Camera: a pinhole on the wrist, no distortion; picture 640 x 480 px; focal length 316.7 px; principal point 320.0 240.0 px. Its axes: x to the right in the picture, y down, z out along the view. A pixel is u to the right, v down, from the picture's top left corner.
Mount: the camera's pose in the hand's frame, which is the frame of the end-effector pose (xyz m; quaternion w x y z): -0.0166 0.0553 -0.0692 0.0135 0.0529 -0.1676 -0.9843
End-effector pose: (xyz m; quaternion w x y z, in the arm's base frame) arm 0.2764 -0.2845 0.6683 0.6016 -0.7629 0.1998 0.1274
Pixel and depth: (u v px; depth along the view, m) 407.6 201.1 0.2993
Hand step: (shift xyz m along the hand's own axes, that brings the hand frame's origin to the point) -0.1317 0.1846 0.1912
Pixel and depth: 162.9 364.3 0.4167
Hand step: 0.1450 0.0471 0.3965
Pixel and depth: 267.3 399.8 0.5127
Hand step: 0.0148 -0.0165 0.5061
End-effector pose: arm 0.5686 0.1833 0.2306 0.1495 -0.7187 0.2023 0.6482
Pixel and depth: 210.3 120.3 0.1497
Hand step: 0.0182 0.1602 0.0577
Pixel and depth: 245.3 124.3 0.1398
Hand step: 0.0005 0.1509 0.0483
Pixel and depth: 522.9 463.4 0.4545
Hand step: -0.3526 -0.1108 0.4345
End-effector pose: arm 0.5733 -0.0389 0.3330 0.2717 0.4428 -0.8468 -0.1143
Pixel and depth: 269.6 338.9 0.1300
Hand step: -0.0098 0.0606 0.0683
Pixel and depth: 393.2 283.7 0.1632
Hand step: -0.0716 0.0860 0.0876
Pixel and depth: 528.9 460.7 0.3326
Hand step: -0.2688 -0.0638 0.2978
